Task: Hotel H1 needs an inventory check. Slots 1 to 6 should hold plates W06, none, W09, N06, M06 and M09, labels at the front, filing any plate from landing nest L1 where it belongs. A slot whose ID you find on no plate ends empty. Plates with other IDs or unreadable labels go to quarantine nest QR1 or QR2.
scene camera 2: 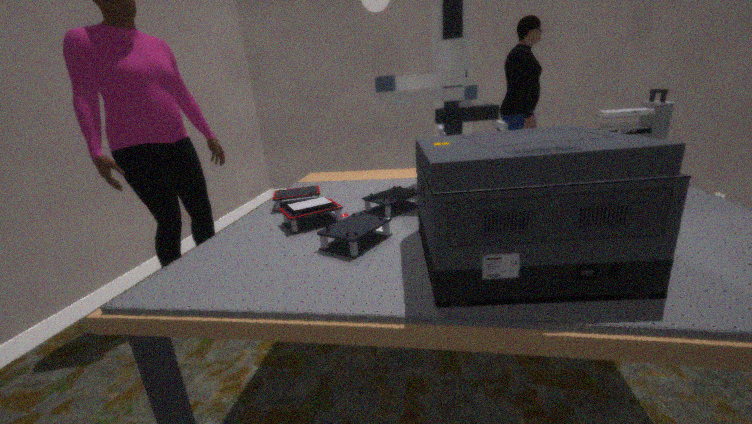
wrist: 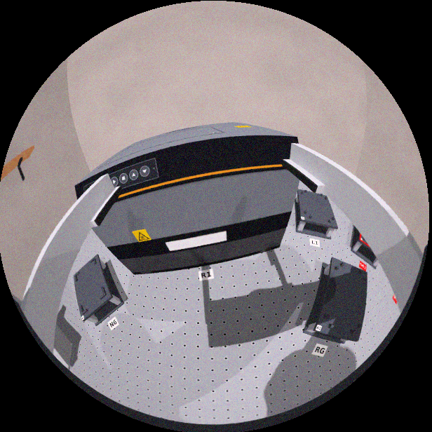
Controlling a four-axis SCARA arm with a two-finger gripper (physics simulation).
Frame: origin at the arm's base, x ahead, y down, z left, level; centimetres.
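Seen in the pictures: gripper, fingertip midpoint: [scene camera 2: 473, 130].
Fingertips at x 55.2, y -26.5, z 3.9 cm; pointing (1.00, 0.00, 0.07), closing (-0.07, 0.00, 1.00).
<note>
Offsets run from my fingertips to a thing's top centre. "spot": to the spot under its first point.
My gripper [scene camera 2: 471, 127] [wrist: 196, 160] is open, its two pale fingers wide apart with no plate between them; in scene camera 2 it shows behind the large grey machine. Landing nest L1 [wrist: 316, 207] is a dark raised stand right of the machine, with no plate seen on it; it appears as the nearest dark stand [scene camera 2: 353, 226] in scene camera 2. Two red-edged quarantine nests {dx +1.6, dy +18.8, dz -48.7 cm} [scene camera 2: 310, 208] {spot: dx -15.6, dy +20.2, dz -60.7 cm} [scene camera 2: 295, 193] stand beyond it; the nearer bears a white rectangle, and I cannot tell if that is a plate. Hotel H1 and its plates do not show.
The large machine {dx +24.2, dy -0.2, dz +6.2 cm} [scene camera 2: 547, 221] [wrist: 210, 200] stands behind label R1. A dark stand labelled N6 [wrist: 94, 288] is at the left, and one labelled RG [wrist: 345, 300] at the right. A person in pink [scene camera 2: 136, 89] and one in black [scene camera 2: 521, 79] stand beyond the table.
</note>
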